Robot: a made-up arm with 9 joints. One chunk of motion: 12 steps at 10 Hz.
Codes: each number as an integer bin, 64 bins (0 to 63) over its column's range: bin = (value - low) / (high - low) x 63, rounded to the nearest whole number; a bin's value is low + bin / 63 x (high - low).
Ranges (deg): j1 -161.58..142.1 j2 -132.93..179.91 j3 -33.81..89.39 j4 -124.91..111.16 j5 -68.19..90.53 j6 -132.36..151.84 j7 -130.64..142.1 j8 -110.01..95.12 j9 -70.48..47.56
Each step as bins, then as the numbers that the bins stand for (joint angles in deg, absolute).
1 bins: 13 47 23 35 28 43 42 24 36
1 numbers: -98.92 100.46 11.17 6.24 2.35 61.62 51.19 -31.87 -3.03
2 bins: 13 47 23 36 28 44 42 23 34
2 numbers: -98.92 100.46 11.17 9.99 2.35 66.13 51.19 -35.12 -6.78
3 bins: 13 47 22 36 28 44 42 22 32
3 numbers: -98.92 100.46 9.21 9.99 2.35 66.13 51.19 -38.38 -10.52
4 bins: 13 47 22 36 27 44 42 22 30
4 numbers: -98.92 100.46 9.21 9.99 -0.17 66.13 51.19 -38.38 -14.27
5 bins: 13 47 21 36 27 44 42 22 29
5 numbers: -98.92 100.46 7.26 9.99 -0.17 66.13 51.19 -38.38 -16.14
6 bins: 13 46 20 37 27 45 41 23 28
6 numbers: -98.92 95.49 5.30 13.73 -0.17 70.64 46.86 -35.12 -18.02
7 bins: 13 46 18 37 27 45 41 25 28
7 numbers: -98.92 95.49 1.39 13.73 -0.17 70.64 46.86 -28.61 -18.02
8 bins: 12 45 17 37 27 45 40 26 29
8 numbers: -103.74 90.53 -0.57 13.73 -0.17 70.64 42.53 -25.35 -16.14
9 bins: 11 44 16 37 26 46 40 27 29
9 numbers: -108.56 85.56 -2.52 13.73 -2.69 75.15 42.53 -22.10 -16.14
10 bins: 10 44 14 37 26 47 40 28 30
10 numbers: -113.38 85.56 -6.43 13.73 -2.69 79.66 42.53 -18.84 -14.27
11 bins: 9 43 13 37 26 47 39 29 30
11 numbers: -118.20 80.60 -8.39 13.73 -2.69 79.66 38.20 -15.59 -14.27
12 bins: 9 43 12 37 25 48 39 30 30
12 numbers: -118.20 80.60 -10.34 13.73 -5.21 84.17 38.20 -12.33 -14.27
